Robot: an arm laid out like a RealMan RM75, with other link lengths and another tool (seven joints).
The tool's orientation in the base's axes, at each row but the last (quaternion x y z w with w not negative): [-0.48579, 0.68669, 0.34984, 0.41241]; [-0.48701, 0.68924, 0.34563, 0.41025]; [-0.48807, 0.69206, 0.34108, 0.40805]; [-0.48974, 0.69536, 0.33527, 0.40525]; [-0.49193, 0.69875, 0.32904, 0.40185]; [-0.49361, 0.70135, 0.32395, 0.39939]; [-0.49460, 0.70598, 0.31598, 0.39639]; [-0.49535, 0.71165, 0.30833, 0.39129]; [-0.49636, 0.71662, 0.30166, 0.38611]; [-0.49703, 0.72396, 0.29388, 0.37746]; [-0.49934, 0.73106, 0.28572, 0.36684]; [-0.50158, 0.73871, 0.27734, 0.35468]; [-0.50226, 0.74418, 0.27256, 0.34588]
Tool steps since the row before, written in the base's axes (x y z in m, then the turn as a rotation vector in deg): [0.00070, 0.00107, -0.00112, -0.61, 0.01, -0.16]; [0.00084, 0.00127, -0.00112, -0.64, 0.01, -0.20]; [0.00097, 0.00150, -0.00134, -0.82, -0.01, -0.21]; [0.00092, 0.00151, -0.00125, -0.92, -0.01, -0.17]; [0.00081, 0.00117, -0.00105, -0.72, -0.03, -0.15]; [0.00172, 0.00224, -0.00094, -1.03, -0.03, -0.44]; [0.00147, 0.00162, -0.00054, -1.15, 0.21, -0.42]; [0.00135, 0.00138, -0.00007, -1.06, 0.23, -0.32]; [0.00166, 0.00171, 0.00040, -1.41, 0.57, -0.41]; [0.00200, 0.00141, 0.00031, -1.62, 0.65, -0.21]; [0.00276, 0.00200, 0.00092, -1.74, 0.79, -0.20]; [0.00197, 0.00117, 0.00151, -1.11, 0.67, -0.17]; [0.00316, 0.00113, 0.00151, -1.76, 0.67, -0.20]
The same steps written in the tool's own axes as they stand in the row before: [0.00048, -0.00046, 0.00157, 0.26, 0.57, -0.06]; [0.00036, -0.00052, 0.00178, 0.30, 0.60, -0.05]; [0.00042, -0.00059, 0.00211, 0.35, 0.76, -0.11]; [0.00032, -0.00052, 0.00208, 0.33, 0.86, -0.15]; [0.00028, -0.00049, 0.00168, 0.28, 0.67, -0.13]; [-0.00048, -0.00101, 0.00276, 0.60, 0.94, -0.07]; [-0.00054, -0.00092, 0.00198, 0.50, 1.13, 0.10]; [-0.00085, -0.00084, 0.00152, 0.38, 1.06, 0.08]; [-0.00151, -0.00099, 0.00161, 0.37, 1.50, 0.32]; [-0.00140, -0.00140, 0.00147, 0.21, 1.73, 0.22]; [-0.00244, -0.00187, 0.00174, 0.16, 1.89, 0.30]; [-0.00233, -0.00136, 0.00048, 0.04, 1.26, 0.34]; [-0.00263, -0.00248, 0.00069, 0.23, 1.87, 0.20]
